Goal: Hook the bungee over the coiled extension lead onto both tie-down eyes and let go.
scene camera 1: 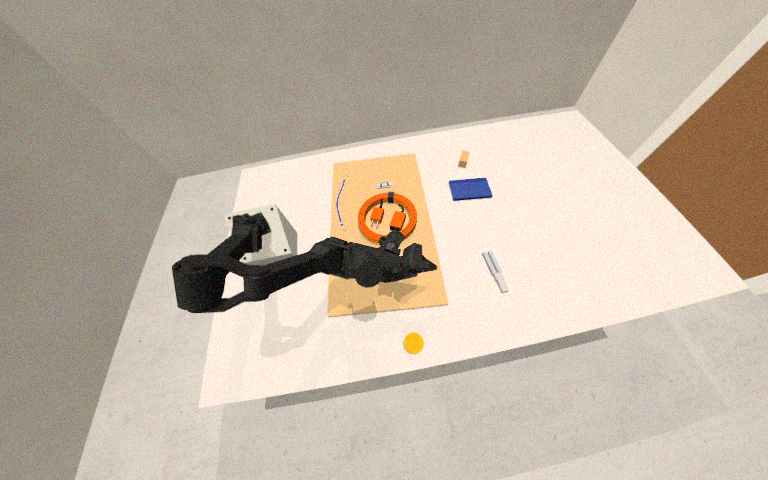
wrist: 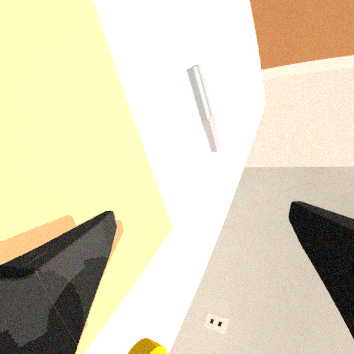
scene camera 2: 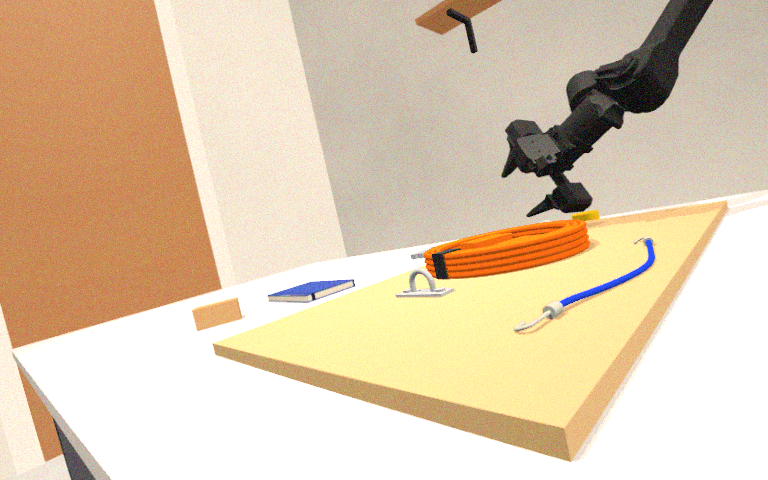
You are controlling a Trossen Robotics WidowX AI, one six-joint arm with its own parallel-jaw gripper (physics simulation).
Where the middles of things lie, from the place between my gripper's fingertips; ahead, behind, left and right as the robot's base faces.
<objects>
The orange coiled extension lead (scene camera 2: 519, 248) lies 240 mm to the left of my hand, 60 mm below it and 30 mm behind it. Also, from my hand: small tan block (scene camera 2: 222, 312) 410 mm to the left, 340 mm ahead, 70 mm below.
</objects>
